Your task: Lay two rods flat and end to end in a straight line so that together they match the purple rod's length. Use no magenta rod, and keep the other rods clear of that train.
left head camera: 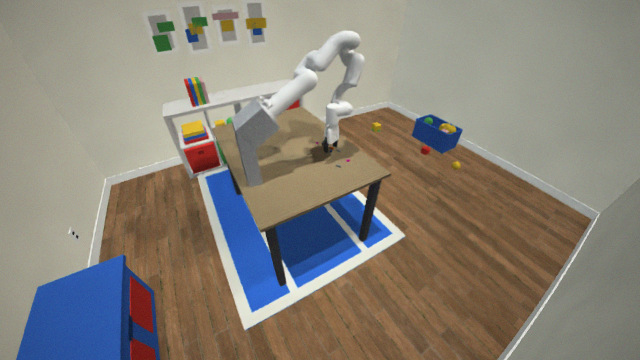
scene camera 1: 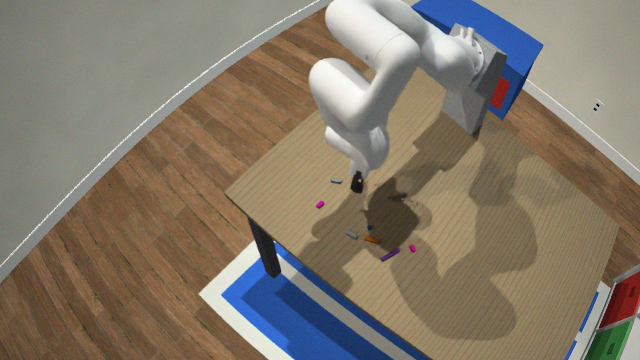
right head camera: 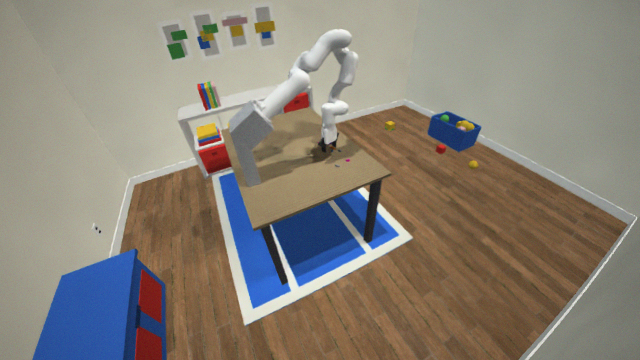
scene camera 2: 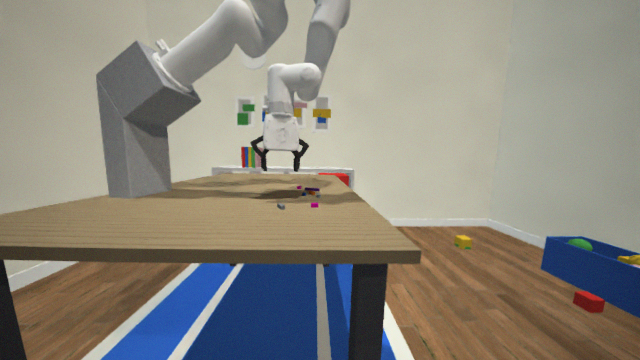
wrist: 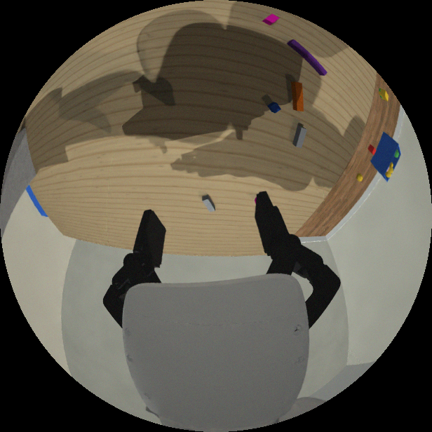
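Seen in the pictures: gripper, fingertip midpoint: [left head camera: 330, 149] [scene camera 1: 362, 177] [right head camera: 329, 149] [scene camera 2: 280, 171]; arm's base, origin of the base link: [left head camera: 267, 112] [right head camera: 262, 114] [scene camera 2: 173, 74].
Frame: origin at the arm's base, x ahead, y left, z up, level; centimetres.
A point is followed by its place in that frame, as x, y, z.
The purple rod [scene camera 1: 390, 254] @[45.9, -6.9, -38.4] [wrist: 307, 57] lies flat, the longest rod. The orange rod [scene camera 1: 371, 240] @[43.3, -13.3, -38.4] [wrist: 298, 96] lies near it, apart and at another angle. A grey rod [scene camera 1: 351, 234] @[43.2, -19.2, -38.4] [wrist: 299, 135] lies beside the orange one, with a gap. A short blue rod [scene camera 1: 369, 227] @[39.7, -15.0, -38.3] [wrist: 274, 107] lies close by. A second grey rod [scene camera 1: 336, 181] @[28.4, -28.2, -38.5] [wrist: 208, 203] [scene camera 2: 281, 206] @[27.8, -29.5, -38.6] lies apart from these. One magenta rod [scene camera 1: 412, 248] @[42.5, -1.1, -38.4] [wrist: 270, 19] lies near the purple rod; another magenta rod [scene camera 1: 320, 204] @[37.0, -30.2, -38.3] [scene camera 2: 314, 205] @[36.6, -30.8, -38.8] is partly hidden by a finger in the wrist view. My gripper [scene camera 2: 280, 169] @[29.7, -20.7, -30.1] [wrist: 204, 211] is open and empty above the table.
The rods lie on the wooden table [scene camera 1: 540, 220] @[20.1, 44.1, -39.4] [scene camera 2: 150, 230] @[2.6, -34.7, -39.3], some near its long edge. The grey arm pedestal [scene camera 1: 462, 107] @[-8.8, 5.5, -30.4] [scene camera 2: 135, 130] @[-11.1, 1.4, -18.3] stands on the table. A blue toy bin [left head camera: 437, 133] [right head camera: 454, 131] stands on the floor, and a white shelf [left head camera: 235, 95] is behind the table.
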